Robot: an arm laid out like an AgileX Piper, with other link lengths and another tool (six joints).
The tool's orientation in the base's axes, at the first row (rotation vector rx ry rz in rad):
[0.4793, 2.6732, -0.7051]
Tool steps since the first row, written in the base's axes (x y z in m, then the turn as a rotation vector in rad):
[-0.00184, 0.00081, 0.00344, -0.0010, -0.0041, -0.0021]
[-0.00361, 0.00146, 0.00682, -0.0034, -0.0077, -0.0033]
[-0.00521, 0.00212, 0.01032, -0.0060, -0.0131, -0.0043]
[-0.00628, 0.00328, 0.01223, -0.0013, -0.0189, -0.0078]
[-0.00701, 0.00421, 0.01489, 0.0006, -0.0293, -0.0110]
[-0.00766, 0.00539, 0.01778, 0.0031, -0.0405, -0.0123]
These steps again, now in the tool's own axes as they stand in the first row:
[0.00046, -0.00148, -0.00367, 0.0008, -0.0029, 0.0036]
[0.00083, -0.00303, -0.00720, 0.0025, -0.0063, 0.0059]
[0.00102, -0.00456, -0.01078, 0.0040, -0.0114, 0.0090]
[0.00148, -0.00482, -0.01320, -0.0002, -0.0128, 0.0160]
[0.00129, -0.00544, -0.01604, -0.0030, -0.0193, 0.0245]
[0.00099, -0.00591, -0.01918, -0.0073, -0.0270, 0.0319]

